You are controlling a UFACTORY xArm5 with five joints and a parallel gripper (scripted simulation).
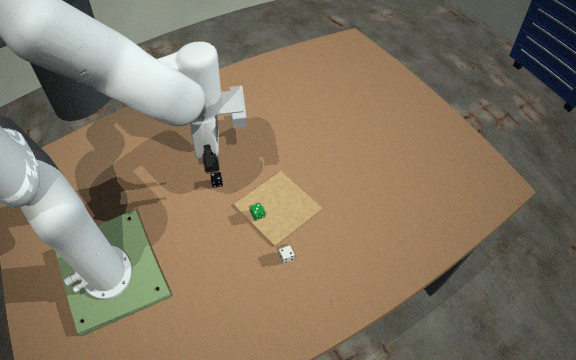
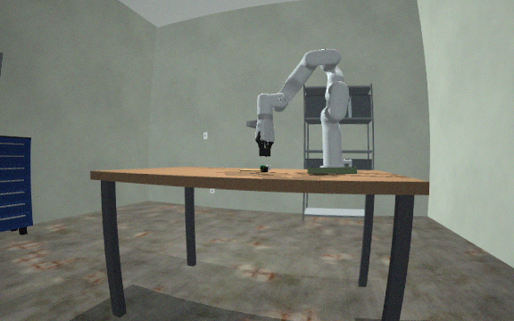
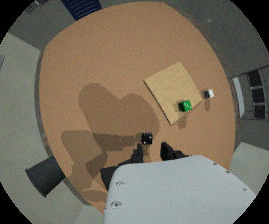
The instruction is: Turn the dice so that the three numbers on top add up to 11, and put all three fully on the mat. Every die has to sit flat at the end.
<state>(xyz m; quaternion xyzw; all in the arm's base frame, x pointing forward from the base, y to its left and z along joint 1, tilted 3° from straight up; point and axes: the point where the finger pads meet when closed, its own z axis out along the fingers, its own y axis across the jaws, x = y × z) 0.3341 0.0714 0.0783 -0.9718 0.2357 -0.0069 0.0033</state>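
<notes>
Right now the black die is 80 mm below my hand. Also, from my hand: tan mat: 70 mm ahead, 140 mm to the right, 90 mm below; green die: 30 mm ahead, 130 mm to the right, 80 mm below; white die: 20 mm ahead, 250 mm to the right, 80 mm below.
</notes>
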